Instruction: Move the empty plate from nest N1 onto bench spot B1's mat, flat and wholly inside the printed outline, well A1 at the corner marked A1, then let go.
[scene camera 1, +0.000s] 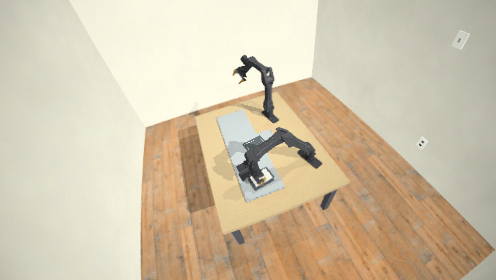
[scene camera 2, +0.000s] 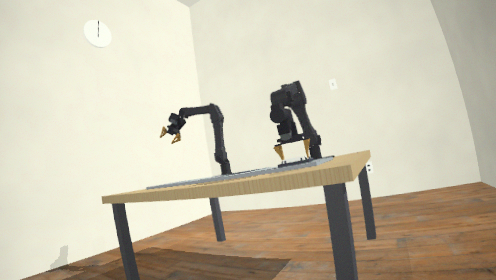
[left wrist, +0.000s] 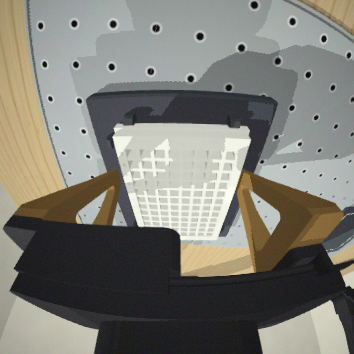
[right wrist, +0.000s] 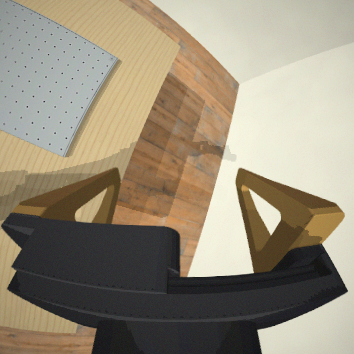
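Seen in the pictures: left gripper, fingertip midpoint: (scene camera 1: 258, 179) (scene camera 2: 296, 160) (left wrist: 177, 174); right gripper, fingertip midpoint: (scene camera 1: 235, 80) (scene camera 2: 165, 140) (right wrist: 177, 173); left arm's base at its link origin: (scene camera 1: 309, 158); right arm's base at its link origin: (scene camera 1: 270, 116).
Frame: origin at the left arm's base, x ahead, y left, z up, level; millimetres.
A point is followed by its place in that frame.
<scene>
The white gridded plate (left wrist: 180, 175) @(x 420, y -89, z 39 mm) (scene camera 1: 268, 174) @(x 338, y -67, z 40 mm) sits in the dark nest (left wrist: 180, 104) (scene camera 2: 300, 164) at the near end of the grey perforated board. Its corner marks cannot be read. My left gripper (left wrist: 177, 174) @(x 410, y -85, z 26 mm) (scene camera 2: 295, 157) @(x 410, y -85, z 26 mm) is open, low over the nest, with one finger on each long side of the plate. My right gripper (right wrist: 177, 173) @(x 22, y -915, z 289 mm) (scene camera 1: 236, 78) @(x 22, y -915, z 289 mm) (scene camera 2: 167, 140) @(x 22, y -915, z 289 mm) is open and empty, high above the table's far end. A dark mat with a pale outline (scene camera 1: 254, 142) @(x 224, y -389, z 15 mm) lies farther along the board, partly behind the left arm; its A1 mark is not legible.
The grey perforated board (scene camera 1: 231, 126) @(x 264, y -688, z 10 mm) (right wrist: 50, 80) @(x 204, y -764, z 13 mm) runs along the wooden table (scene camera 1: 235, 218) @(x 685, y 37, z 0 mm) (scene camera 2: 240, 187) @(x 712, y -233, z -17 mm). The left arm reaches low across the board beside the mat. The right arm stands upright at the far end, and its wrist is well above the table.
</scene>
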